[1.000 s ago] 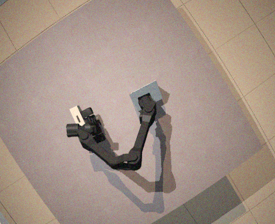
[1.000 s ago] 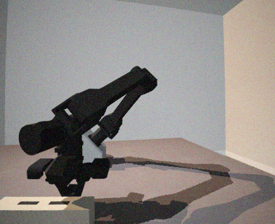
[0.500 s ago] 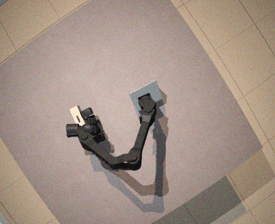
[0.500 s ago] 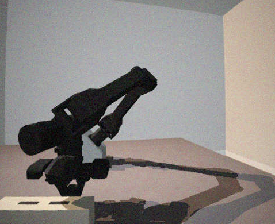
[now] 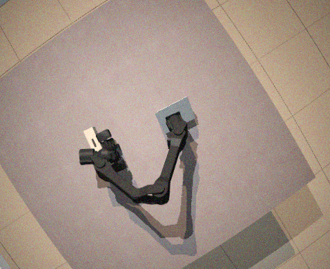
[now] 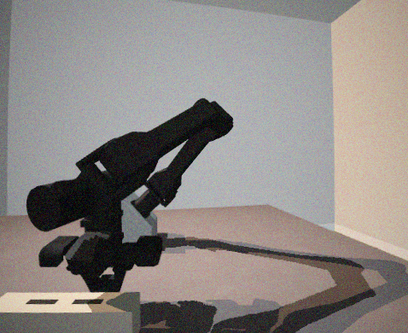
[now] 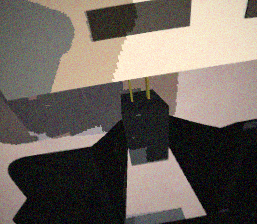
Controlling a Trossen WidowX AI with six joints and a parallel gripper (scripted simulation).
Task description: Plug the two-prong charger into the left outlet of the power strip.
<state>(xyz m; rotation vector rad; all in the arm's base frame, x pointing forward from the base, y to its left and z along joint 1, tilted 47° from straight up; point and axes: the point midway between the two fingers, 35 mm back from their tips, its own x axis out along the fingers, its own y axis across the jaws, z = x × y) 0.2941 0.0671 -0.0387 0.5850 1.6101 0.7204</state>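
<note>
My gripper tip is now 2 cm short of the two-prong charger and 1 cm below it.
</note>
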